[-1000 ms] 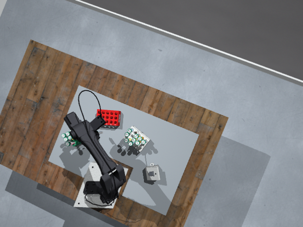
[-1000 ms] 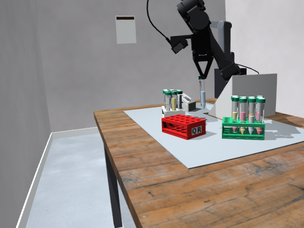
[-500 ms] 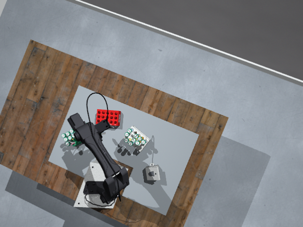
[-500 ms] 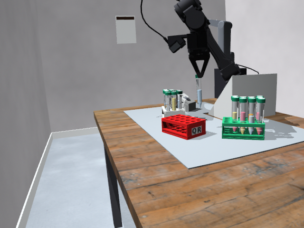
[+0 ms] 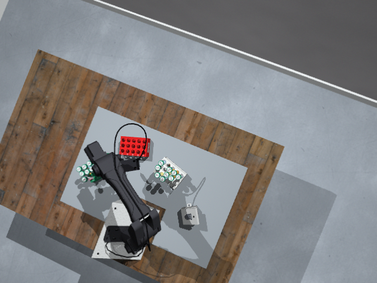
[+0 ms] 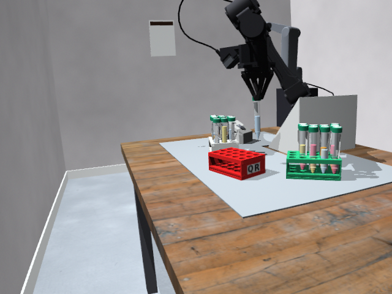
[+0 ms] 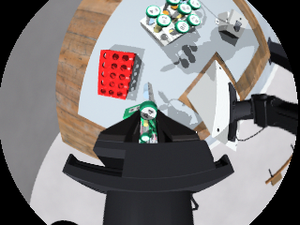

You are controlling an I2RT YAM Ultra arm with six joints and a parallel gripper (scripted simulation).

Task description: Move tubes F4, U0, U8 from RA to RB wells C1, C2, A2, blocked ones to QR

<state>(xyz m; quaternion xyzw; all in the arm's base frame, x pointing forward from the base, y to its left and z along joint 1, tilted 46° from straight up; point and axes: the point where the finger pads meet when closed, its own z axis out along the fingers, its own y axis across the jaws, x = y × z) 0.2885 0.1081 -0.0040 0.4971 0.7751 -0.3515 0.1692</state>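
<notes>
Right now my hand is 6 cm above the tube and 1 cm to the left of it. Round my hand: red rack QR: 17 cm below, 9 cm ahead, 2 cm to the left; tube with yellow filling: 13 cm to the right, 13 cm below, 4 cm ahead; white rack RB: 17 cm to the right, 17 cm below, 2 cm ahead.
</notes>
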